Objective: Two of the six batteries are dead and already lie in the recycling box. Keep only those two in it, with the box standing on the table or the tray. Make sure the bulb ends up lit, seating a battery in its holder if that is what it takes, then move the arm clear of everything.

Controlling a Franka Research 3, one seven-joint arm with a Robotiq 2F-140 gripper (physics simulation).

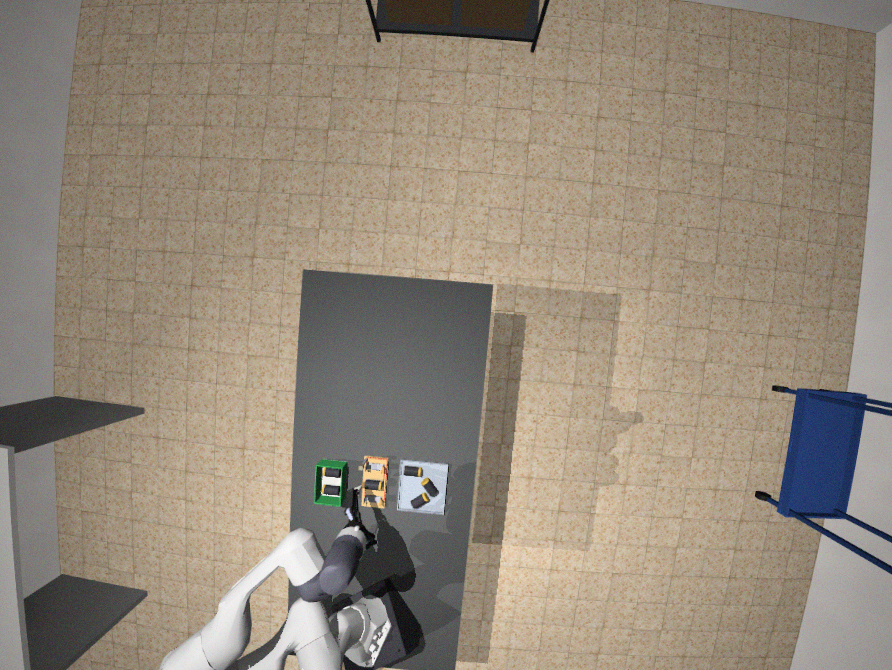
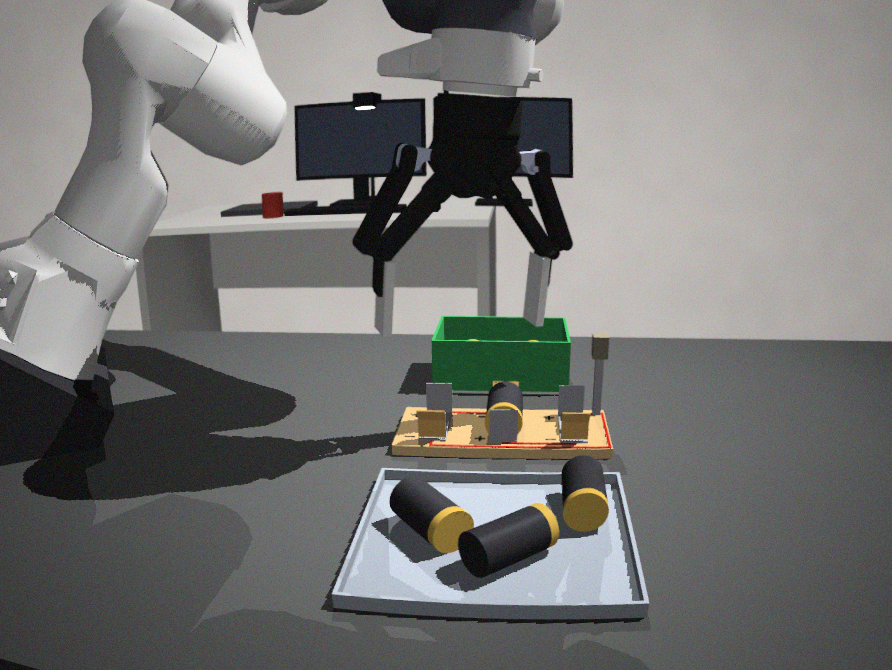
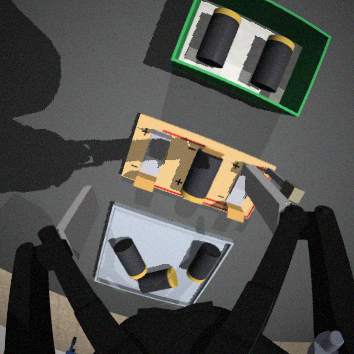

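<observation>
The green recycling box stands on the table with two batteries lying inside. The orange holder board has a battery in its middle slot, gold end towards the tray; both outer slots are empty. The square bulb on a post at the board's end looks dull brown, with no glow. Three batteries lie in the pale tray. My gripper is wide open and empty, above the board's level.
The box, board and tray stand in a row, with gaps between them, on the dark table. The bulb's post rises above the board. A desk with monitors and a red cup is behind. A blue chair stands far to the right.
</observation>
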